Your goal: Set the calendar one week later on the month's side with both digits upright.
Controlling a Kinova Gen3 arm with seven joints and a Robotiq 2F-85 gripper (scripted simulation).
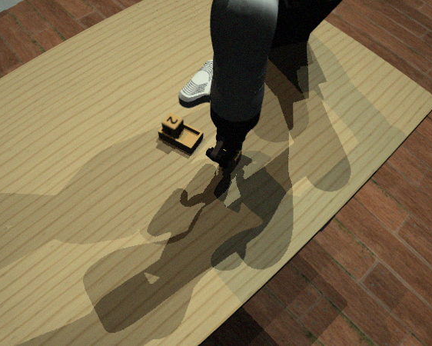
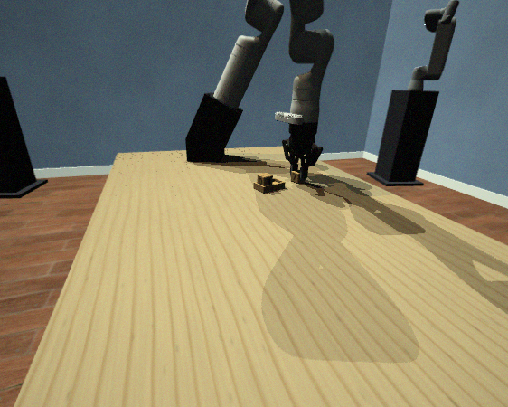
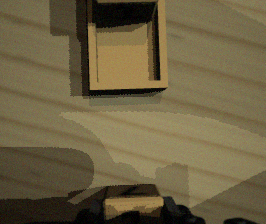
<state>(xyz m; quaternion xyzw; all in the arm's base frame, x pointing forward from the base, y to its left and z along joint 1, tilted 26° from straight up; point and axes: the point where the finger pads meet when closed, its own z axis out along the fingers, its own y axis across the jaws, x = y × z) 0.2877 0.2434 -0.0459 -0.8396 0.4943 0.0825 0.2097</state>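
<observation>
The cube lies 11 cm to the right of my hand and 6 cm ahead of it. Round my hand: wooden tray: 9 cm to the right, 5 cm ahead, 2 cm below.
</observation>
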